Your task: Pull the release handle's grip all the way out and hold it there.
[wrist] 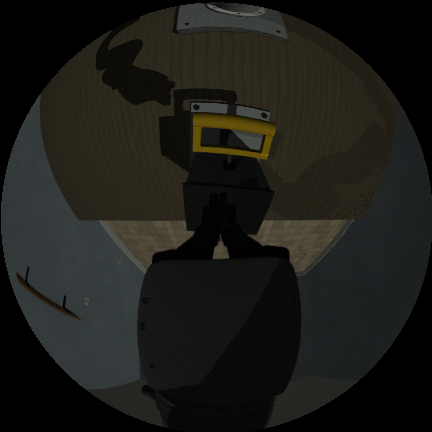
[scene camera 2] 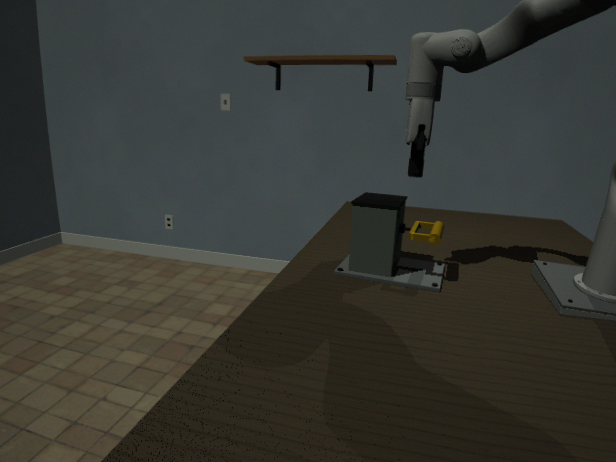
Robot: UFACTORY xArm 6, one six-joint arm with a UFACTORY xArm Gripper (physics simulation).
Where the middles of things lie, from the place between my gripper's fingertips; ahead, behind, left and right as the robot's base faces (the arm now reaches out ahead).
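Scene:
Where is the grey base plate [scene camera 2: 420, 274] from here? It is 220 mm below my hand, 10 mm to the left of it and 30 mm ahead of it.

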